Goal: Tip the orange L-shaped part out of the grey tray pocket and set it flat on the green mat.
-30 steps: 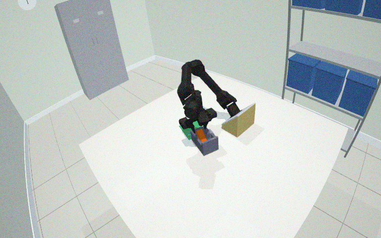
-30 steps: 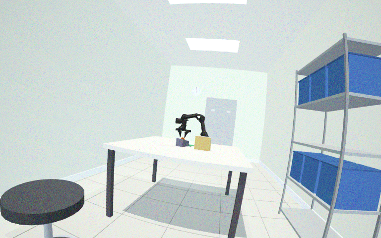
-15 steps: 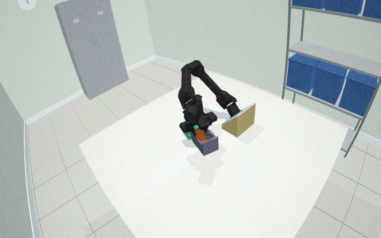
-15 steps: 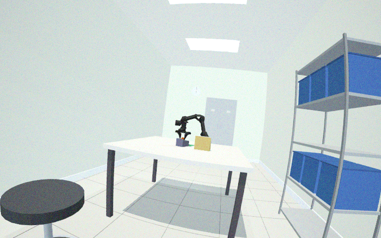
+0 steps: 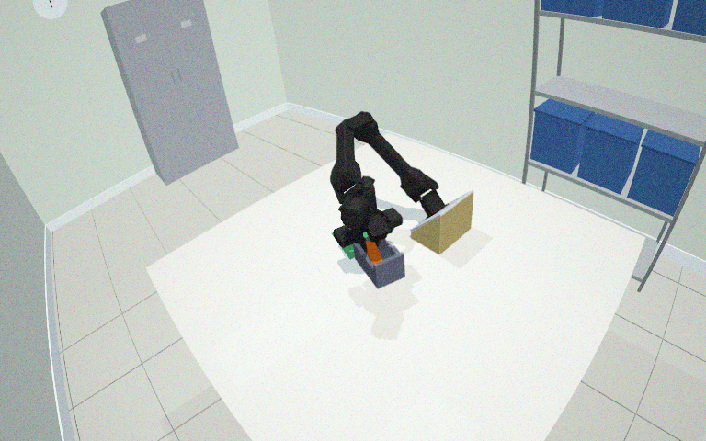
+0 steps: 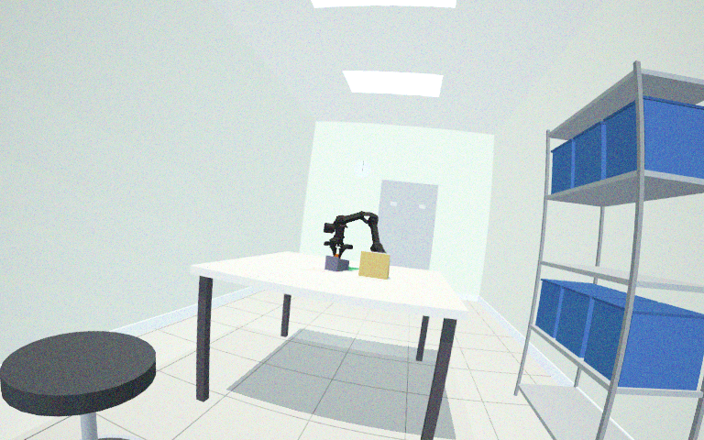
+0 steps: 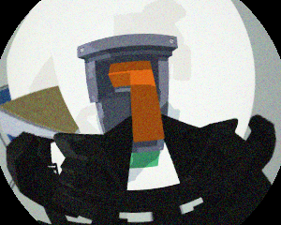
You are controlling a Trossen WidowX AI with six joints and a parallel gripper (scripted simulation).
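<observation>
My gripper tip is now 130 mm to the left of the green mat, 80 mm above it and 60 mm past it. From my gripper tip the other things lie so: orange L-shaped part (40 mm to the left, 30 mm below).
</observation>
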